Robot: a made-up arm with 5 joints.
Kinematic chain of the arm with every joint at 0, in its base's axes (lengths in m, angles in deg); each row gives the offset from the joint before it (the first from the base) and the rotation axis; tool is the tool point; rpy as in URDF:
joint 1: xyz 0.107 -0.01 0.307 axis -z
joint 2: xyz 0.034 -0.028 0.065 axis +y
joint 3: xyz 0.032 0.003 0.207 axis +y
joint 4: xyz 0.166 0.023 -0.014 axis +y
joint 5: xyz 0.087 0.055 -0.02 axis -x
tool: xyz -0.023 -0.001 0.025 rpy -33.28 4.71 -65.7
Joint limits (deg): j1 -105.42..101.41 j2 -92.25..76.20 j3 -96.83..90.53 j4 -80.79..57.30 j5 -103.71..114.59
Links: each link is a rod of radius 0.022 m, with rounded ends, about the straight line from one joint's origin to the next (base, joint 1, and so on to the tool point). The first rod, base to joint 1, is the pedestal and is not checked.
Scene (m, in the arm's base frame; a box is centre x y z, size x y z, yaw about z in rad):
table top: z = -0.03
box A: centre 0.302 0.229 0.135 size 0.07 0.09 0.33 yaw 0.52
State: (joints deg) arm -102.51 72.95 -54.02 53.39 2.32
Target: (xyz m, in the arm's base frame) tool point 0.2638 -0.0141 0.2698
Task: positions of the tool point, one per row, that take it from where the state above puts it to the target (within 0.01 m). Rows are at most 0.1 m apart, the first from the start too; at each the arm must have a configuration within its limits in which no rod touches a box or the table.
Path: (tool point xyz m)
1: 0.0539 0.4155 0.2813
2: 0.1484 0.4232 0.2880
3: 0.2430 0.4090 0.2952
4: 0.3324 0.3735 0.3028
5: 0.4119 0.3185 0.3105
6: 0.4357 0.2440 0.2754
7: 0.4337 0.1675 0.2495
8: 0.4088 0.0981 0.2352
9: 0.3668 0.0427 0.2338
10: 0.3157 0.0052 0.2455
11: 0.2638 -0.0141 0.2698

